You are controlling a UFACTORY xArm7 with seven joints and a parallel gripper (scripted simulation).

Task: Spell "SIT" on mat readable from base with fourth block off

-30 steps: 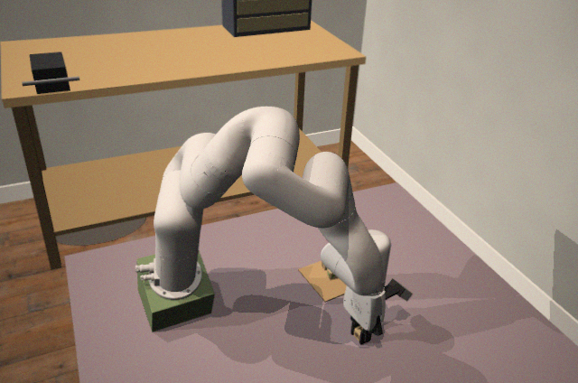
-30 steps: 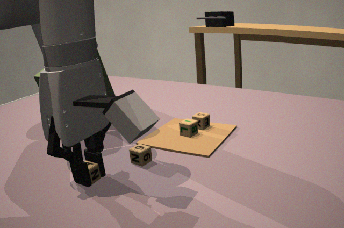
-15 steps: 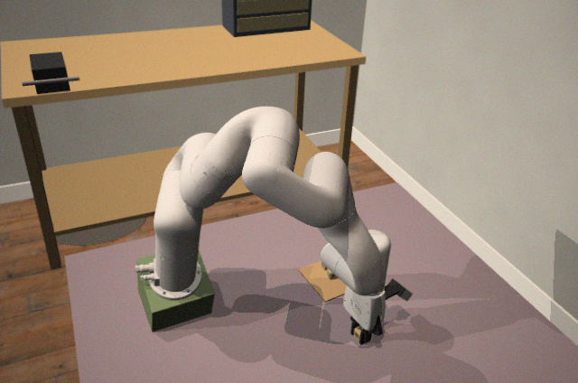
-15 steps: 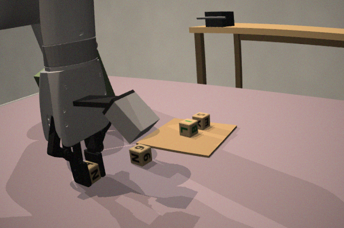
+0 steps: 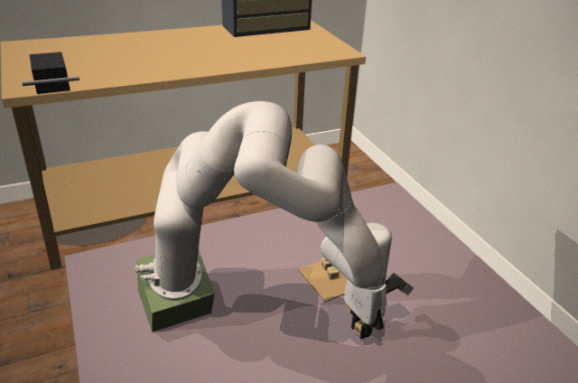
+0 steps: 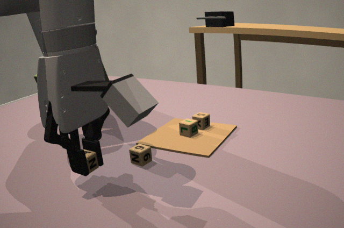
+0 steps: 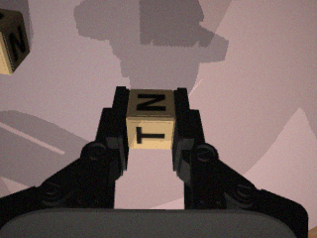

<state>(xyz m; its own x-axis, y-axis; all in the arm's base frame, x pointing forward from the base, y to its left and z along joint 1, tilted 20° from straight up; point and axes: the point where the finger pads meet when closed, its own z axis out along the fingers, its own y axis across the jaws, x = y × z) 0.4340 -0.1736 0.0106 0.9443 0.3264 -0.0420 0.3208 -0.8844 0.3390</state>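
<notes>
The tan mat is 22 cm to the left of my hand, 4 cm below it and 1 cm behind it. Also, from my hand: wooden block: 1 cm below.
</notes>
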